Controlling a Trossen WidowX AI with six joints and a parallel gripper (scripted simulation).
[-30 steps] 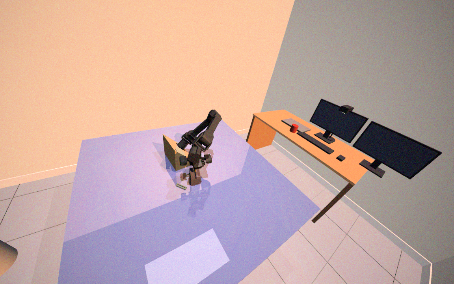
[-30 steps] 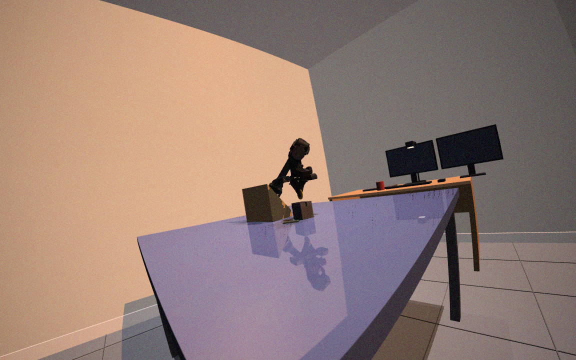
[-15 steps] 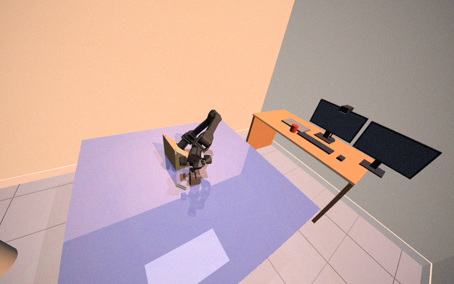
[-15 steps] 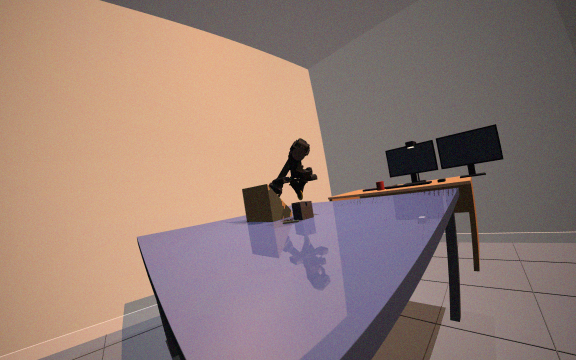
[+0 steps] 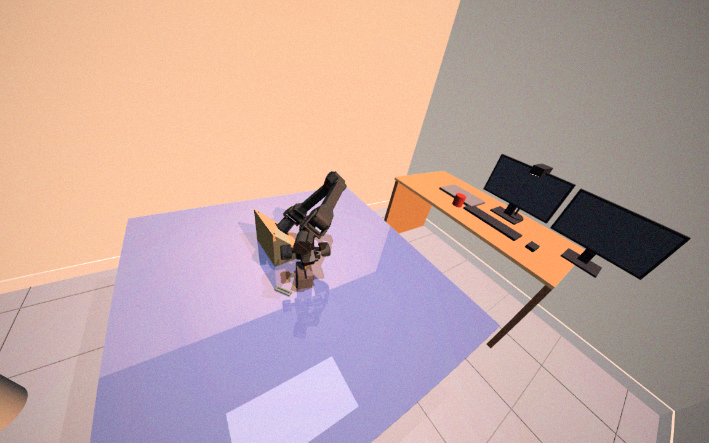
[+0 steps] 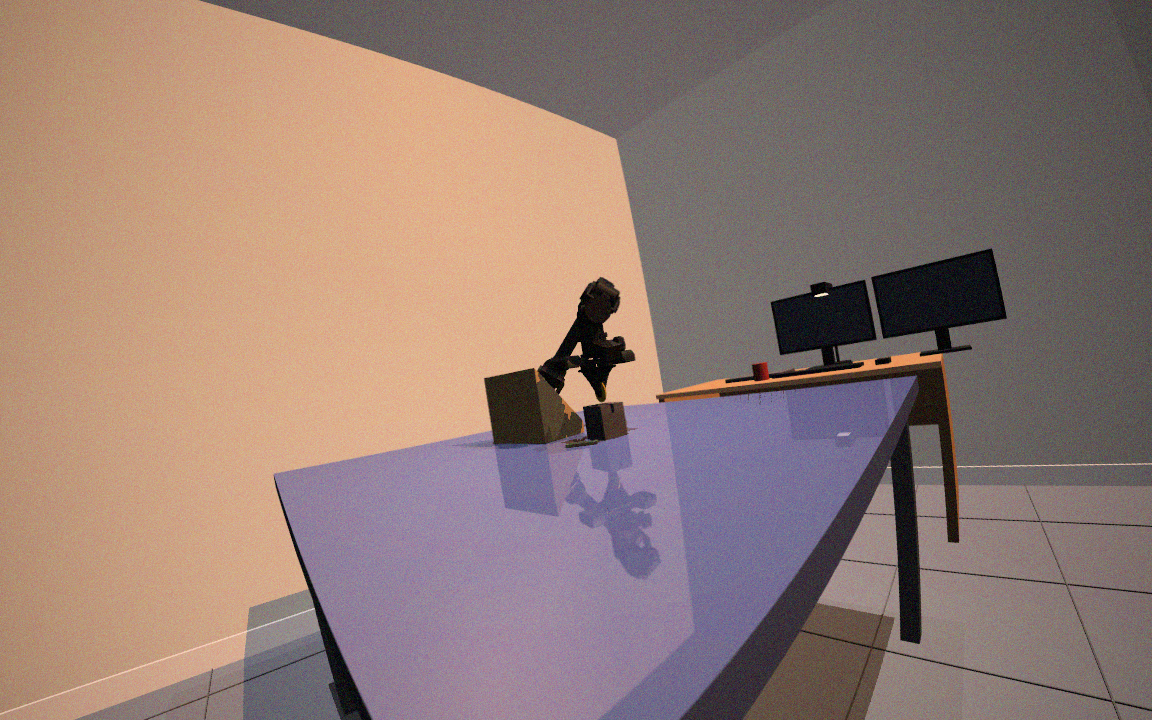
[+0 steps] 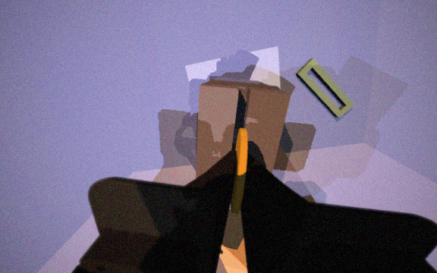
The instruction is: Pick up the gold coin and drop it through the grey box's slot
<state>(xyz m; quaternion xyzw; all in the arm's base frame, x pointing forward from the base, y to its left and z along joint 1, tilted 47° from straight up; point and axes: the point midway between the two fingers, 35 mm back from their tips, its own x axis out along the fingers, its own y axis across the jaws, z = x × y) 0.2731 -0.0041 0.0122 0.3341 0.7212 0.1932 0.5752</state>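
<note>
My gripper tip is now 10 mm below the gold coin.
</note>
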